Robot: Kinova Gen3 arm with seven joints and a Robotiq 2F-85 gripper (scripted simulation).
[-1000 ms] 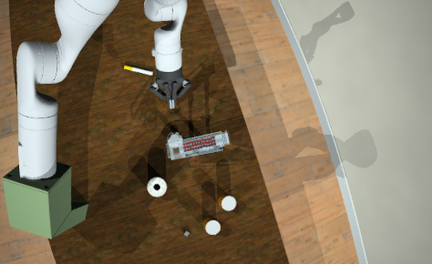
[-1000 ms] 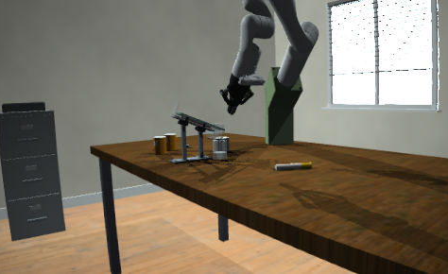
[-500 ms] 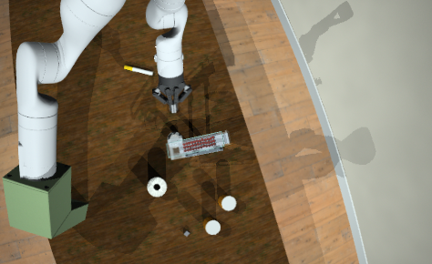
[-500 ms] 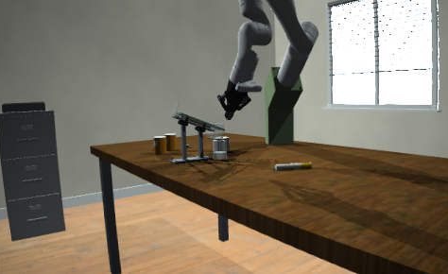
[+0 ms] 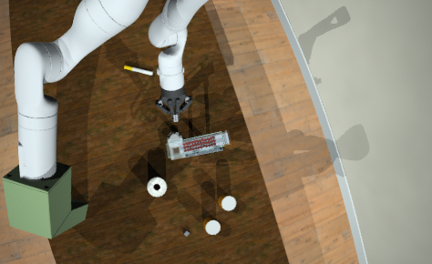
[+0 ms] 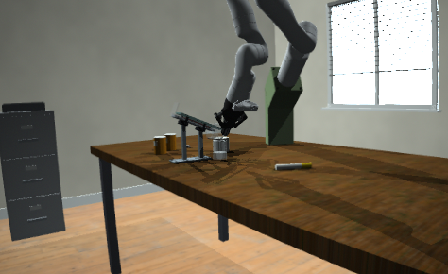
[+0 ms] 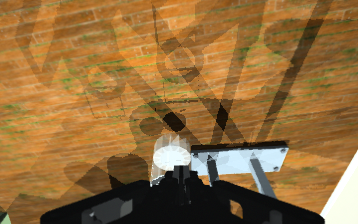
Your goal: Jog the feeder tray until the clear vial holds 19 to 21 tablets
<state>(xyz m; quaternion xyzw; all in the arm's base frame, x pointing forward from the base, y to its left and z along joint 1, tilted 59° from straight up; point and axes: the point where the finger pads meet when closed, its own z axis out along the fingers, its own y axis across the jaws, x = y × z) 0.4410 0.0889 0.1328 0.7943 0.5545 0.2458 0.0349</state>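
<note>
The clear vial is 8 cm to the right of my hand, 7 cm below it and 1 cm behind it. From my hand the other things lie so: small grey cube (44 cm to the right, 11 cm below); marker (23 cm to the left, 14 cm behind, 11 cm below).
</note>
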